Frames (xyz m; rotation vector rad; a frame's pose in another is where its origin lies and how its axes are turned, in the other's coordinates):
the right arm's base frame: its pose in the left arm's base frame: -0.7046 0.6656 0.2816 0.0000 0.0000 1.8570
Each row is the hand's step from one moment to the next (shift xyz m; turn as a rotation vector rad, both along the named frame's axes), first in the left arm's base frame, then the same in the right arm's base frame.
Working: the left arm's base frame: its pose in the right arm's base frame: -0.8374 -0.4880 -0.2816 0.0000 0.0000 -1.8570

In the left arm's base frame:
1: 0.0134 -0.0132 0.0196 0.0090 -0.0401 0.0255
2: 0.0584 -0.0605 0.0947 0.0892 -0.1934 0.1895
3: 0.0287 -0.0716 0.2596 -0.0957 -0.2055 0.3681
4: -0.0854 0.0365 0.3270 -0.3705 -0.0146 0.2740
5: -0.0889 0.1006 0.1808 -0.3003 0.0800 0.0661
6: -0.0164 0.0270 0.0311 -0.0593 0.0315 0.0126
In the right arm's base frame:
1: -0.0164 -0.0091 0.0196 -0.0410 0.0027 0.0255
2: -0.0745 -0.0389 0.0947 -0.2107 -0.0310 0.1895
3: -0.0768 -0.0073 0.2596 -0.1701 0.1498 0.3681
4: 0.0591 0.0716 0.3270 0.0906 0.3596 0.2740
5: 0.1216 0.0569 0.1808 0.1615 0.2655 0.0661
6: 0.0305 0.0081 0.0311 0.0470 0.0480 0.0126

